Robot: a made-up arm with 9 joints. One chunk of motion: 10 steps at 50 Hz.
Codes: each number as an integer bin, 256 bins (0 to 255) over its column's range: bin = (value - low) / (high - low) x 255, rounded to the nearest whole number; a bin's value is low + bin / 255 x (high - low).
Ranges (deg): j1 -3..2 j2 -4..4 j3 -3..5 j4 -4..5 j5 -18..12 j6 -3..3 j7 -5..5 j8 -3..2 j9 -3..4
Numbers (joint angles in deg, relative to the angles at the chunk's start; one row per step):
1: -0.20 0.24 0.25 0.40 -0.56 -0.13 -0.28 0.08 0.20
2: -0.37 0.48 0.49 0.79 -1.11 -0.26 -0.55 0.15 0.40
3: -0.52 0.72 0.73 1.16 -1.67 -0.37 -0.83 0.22 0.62
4: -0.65 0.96 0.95 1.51 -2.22 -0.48 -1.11 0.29 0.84
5: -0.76 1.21 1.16 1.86 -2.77 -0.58 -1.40 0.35 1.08
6: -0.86 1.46 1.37 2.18 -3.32 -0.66 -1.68 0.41 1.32
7: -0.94 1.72 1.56 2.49 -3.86 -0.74 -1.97 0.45 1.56
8: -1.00 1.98 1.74 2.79 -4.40 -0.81 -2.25 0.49 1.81
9: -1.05 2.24 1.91 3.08 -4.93 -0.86 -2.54 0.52 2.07
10: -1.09 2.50 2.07 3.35 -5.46 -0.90 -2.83 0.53 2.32
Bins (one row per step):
1: 143 135 104 125 148 122 120 157 117
2: 134 143 111 136 144 116 113 161 124
3: 126 150 119 146 139 112 106 164 132
4: 120 158 126 156 134 107 99 168 140
5: 114 166 133 166 129 103 92 171 149
6: 109 174 139 175 125 99 85 174 157
7: 105 182 145 184 120 96 77 176 166
8: 102 191 151 192 116 93 70 178 175
9: 99 199 157 201 111 91 63 180 185
10: 97 207 162 208 107 89 55 180 194

